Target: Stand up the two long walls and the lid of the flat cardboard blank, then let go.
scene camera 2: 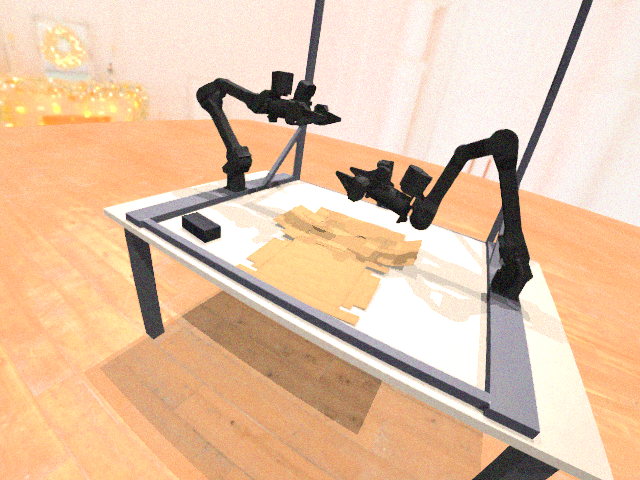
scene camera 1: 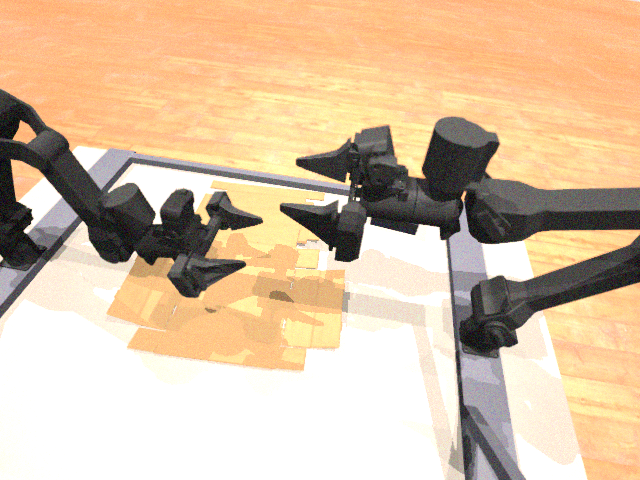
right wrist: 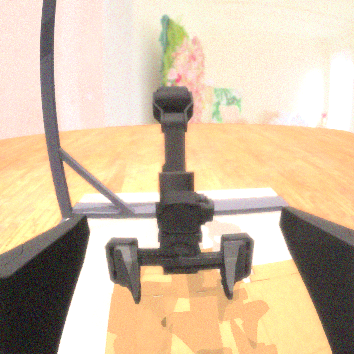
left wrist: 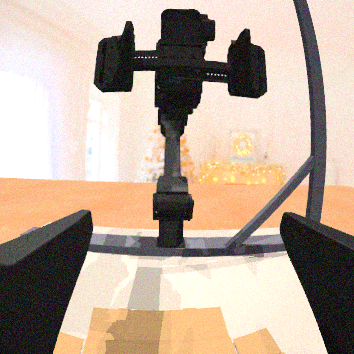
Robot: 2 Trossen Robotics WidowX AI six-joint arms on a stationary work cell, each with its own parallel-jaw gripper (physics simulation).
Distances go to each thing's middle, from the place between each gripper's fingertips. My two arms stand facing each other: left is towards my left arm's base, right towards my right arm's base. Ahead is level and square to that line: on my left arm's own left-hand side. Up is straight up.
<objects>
Now: right hand 29 cm short of the black block (scene camera 2: 205, 229), 19 cm to the left of it and 30 cm above it.
I see the black block 290 mm ahead of my left hand, 250 mm to the right of it and 170 mm below it.
</objects>
